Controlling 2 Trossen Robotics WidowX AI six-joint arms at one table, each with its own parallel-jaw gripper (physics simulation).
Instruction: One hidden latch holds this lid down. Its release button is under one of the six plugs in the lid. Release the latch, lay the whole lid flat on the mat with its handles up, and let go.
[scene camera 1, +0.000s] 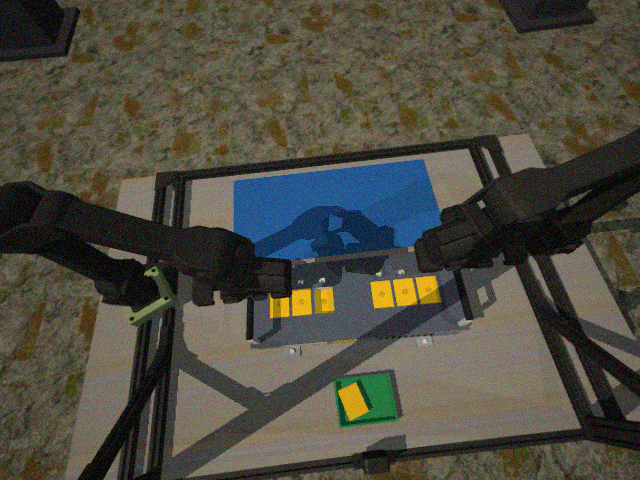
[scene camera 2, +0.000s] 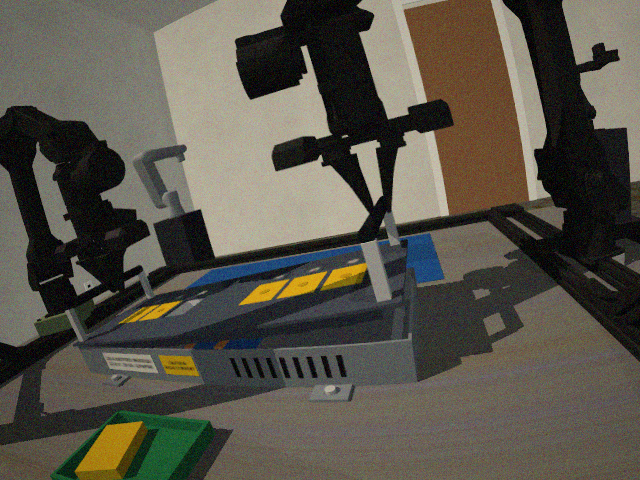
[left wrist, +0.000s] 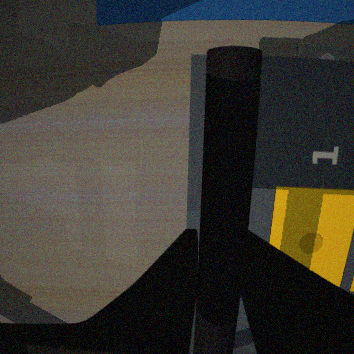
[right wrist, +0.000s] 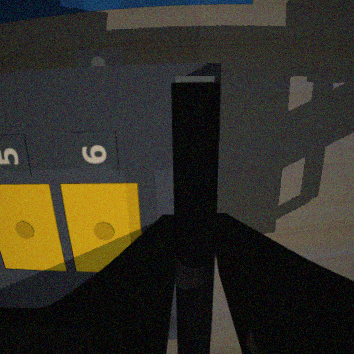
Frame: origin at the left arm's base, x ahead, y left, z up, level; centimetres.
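Seen in the pictures: left gripper, fingertip midpoint: (scene camera 1: 252, 293) (scene camera 2: 118, 291) (left wrist: 215, 239); right gripper, fingertip midpoint: (scene camera 1: 454, 266) (scene camera 2: 381, 213) (right wrist: 193, 225); left arm's base at its link origin: (scene camera 1: 143, 294) (scene camera 2: 63, 309); right arm's base at its link origin: (scene camera 1: 539, 246) (scene camera 2: 590, 252).
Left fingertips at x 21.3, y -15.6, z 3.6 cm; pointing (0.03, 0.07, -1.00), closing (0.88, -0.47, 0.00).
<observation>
Pixels of each thing's top centre, then the offset from my left fingertips to it. "spot": a spot on its surface instead. Level surfaces: height alone.
- dark grey lid at a spot on its surface: (scene camera 2: 206, 316) (scene camera 1: 359, 318) spot: dx +16.5, dy -17.1, dz -2.1 cm
- right black handle at a spot on its surface: (right wrist: 195, 150) spot: dx +39.4, dy -17.3, dz +5.6 cm
- open socket at a spot on its surface: (scene camera 2: 188, 304) spot: dx +12.2, dy -5.6, dz -3.6 cm
- blue mat at its surface level: dz -8.7 cm
- green tray at its top centre: (scene camera 2: 129, 449) (scene camera 1: 364, 399) dx +8.4, dy -30.4, dz -7.2 cm
- yellow plug at its top centre: (scene camera 2: 110, 445) (scene camera 1: 353, 401) dx +6.2, dy -29.3, dz -7.2 cm
The dark grey lid (scene camera 1: 356, 322) (scene camera 2: 206, 316) is tilted over its grey box (scene camera 2: 217, 364). Its right end is raised, with a gap showing the inside; its left end is low at the box rim. My left gripper (scene camera 2: 114, 284) (left wrist: 215, 239) is shut on the left black handle (scene camera 1: 249, 320) (left wrist: 231, 140). My right gripper (scene camera 2: 378, 210) (right wrist: 193, 225) is shut on the right black handle (scene camera 1: 463, 294) (right wrist: 195, 150). Yellow plugs (scene camera 1: 404, 291) (scene camera 2: 303, 285) sit in the lid. The third place from the left looks like an open socket (scene camera 2: 188, 304). Both fingertips are hidden in scene camera 1.
The blue mat (scene camera 1: 268, 201) (scene camera 2: 426, 253) lies behind the box. A green tray (scene camera 1: 379, 400) (scene camera 2: 173, 452) holding one yellow plug (scene camera 1: 353, 401) (scene camera 2: 113, 449) is in front. Small metal tabs (scene camera 1: 424, 341) (scene camera 2: 330, 391) stand at the box's base. Black frame rails (scene camera 1: 330, 157) surround the work area.
</observation>
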